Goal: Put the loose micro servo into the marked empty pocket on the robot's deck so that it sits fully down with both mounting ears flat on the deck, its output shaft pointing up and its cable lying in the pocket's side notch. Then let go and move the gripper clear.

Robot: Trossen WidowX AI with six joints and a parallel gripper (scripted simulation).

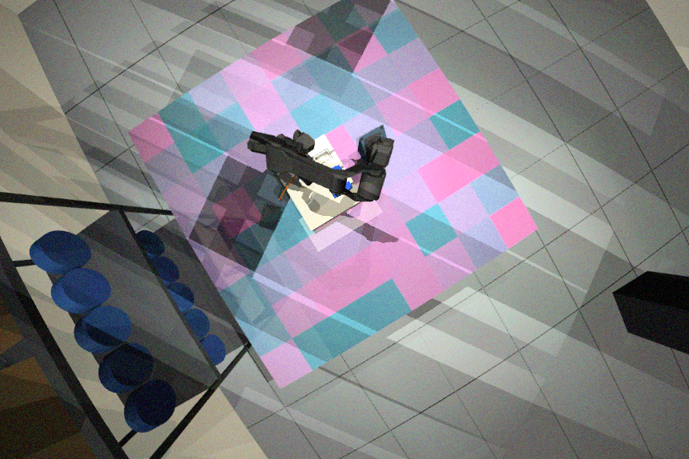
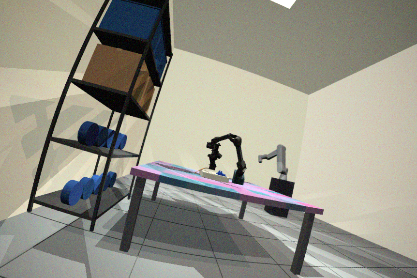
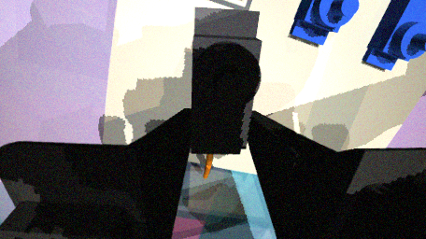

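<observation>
The white deck lies 1 cm ahead of my gripper tip, 7 cm to the left of it and 10 cm below it.
</observation>
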